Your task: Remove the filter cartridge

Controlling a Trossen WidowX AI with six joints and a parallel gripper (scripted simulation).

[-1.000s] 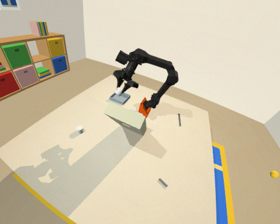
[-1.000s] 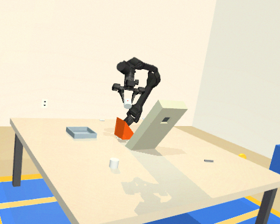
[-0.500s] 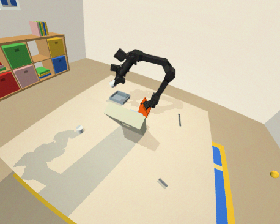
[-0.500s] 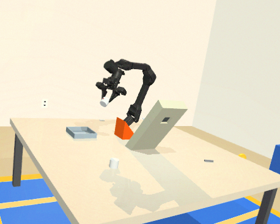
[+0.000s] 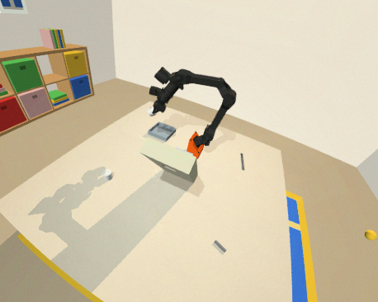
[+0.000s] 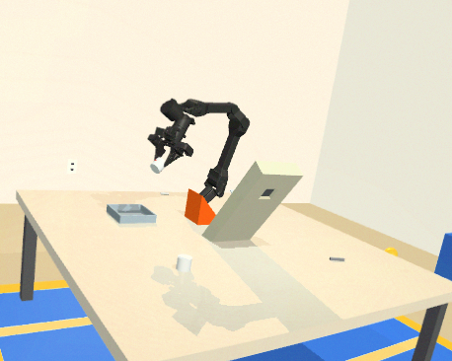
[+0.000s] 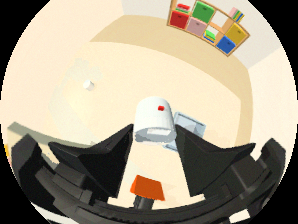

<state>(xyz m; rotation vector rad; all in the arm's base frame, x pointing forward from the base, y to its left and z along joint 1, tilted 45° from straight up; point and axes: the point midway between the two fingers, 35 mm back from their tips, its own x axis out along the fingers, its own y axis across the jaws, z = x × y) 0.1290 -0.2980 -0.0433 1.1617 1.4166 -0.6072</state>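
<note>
Right now the shallow grey-blue tray is 24 cm below my gripper tip, 15 cm behind it and 3 cm to the right of it. From my gripper tip the other things lie so: white round filter cartridge (right at my gripper tip); then grey bar (61 cm to the left, 36 cm ahead, 24 cm below); then beige service panel (28 cm to the left, 20 cm ahead, 7 cm below).
</note>
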